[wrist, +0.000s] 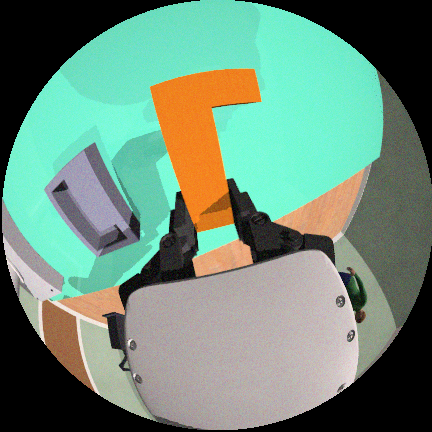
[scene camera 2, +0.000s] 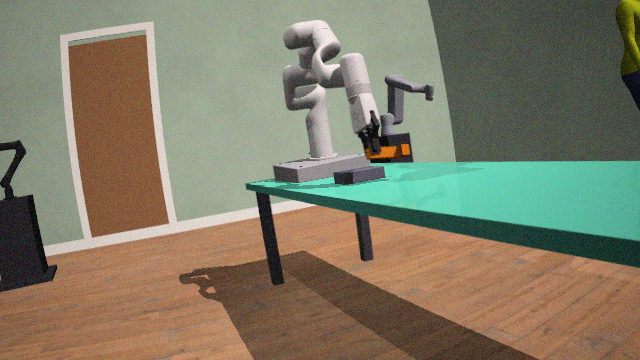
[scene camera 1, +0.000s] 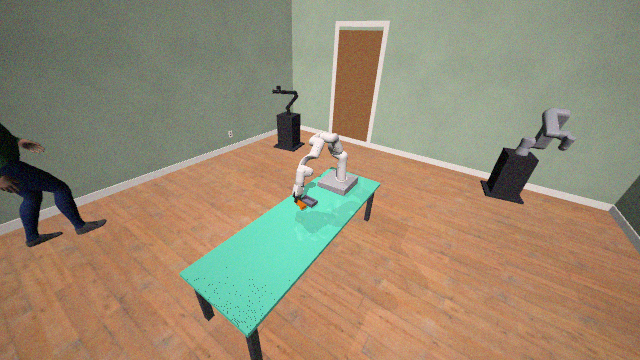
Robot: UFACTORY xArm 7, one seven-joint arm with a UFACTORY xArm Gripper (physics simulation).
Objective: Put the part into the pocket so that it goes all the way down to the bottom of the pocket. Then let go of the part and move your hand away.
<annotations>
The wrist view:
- my gripper: 207, 198
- orange L-shaped block: 183, 104, held by my gripper
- grey pocket block: 83, 193
</annotations>
